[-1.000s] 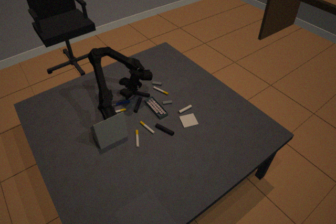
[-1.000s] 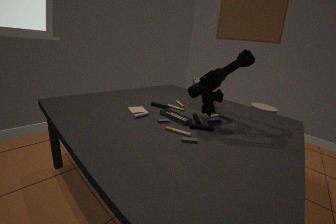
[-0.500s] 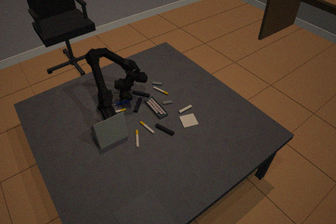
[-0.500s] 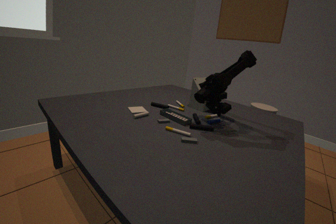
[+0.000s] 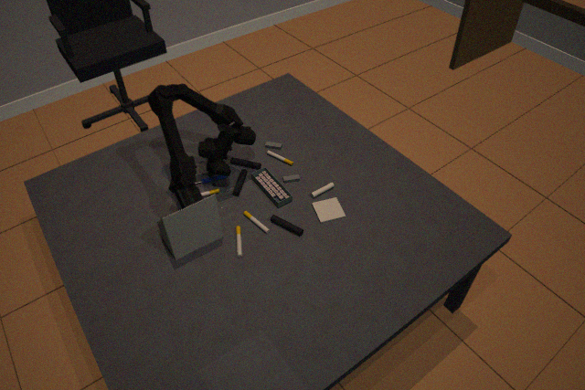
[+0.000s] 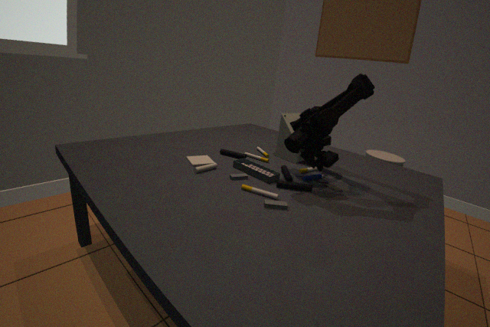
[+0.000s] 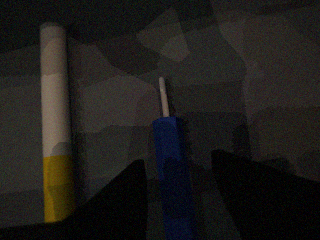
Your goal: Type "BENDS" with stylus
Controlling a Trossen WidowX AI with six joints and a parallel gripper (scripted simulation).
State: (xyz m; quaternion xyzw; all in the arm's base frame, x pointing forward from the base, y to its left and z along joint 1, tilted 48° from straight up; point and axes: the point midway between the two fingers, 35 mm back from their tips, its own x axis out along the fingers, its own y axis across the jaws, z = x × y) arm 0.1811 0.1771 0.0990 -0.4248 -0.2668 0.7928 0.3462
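Now: gripper tip 30 mm above the blue stylus and 10 mm past it. The rest, counted from my gripper tip: white pad 390 mm to the right, 250 mm ahead, 40 mm below; white marker 310 mm to the right, 290 mm ahead, 30 mm below; stylus tip 50 mm behind, 30 mm below, 10 mm to the left.
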